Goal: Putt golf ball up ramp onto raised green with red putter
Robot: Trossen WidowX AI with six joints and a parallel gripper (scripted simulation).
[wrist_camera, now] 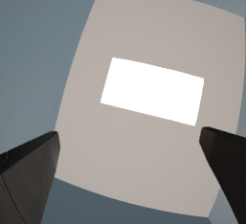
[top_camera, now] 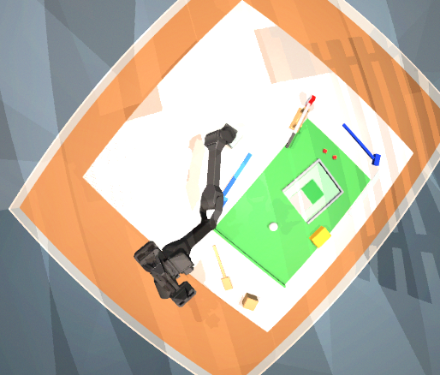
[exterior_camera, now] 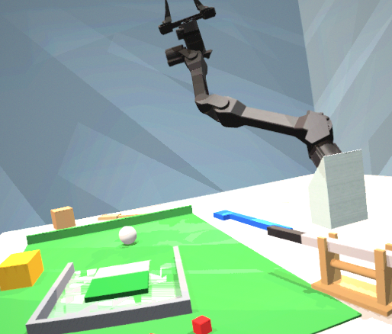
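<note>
Now: the red putter 9 cm ahead of my gripper tip, 69 cm to the left of it and 62 cm below it. From my gripper tip the other things lie so: tan cube (44 cm ahead, 18 cm to the right, 65 cm below); wooden stand (9 cm ahead, 71 cm to the left, 65 cm below); white golf ball (29 cm ahead, 21 cm to the left, 66 cm below).
</note>
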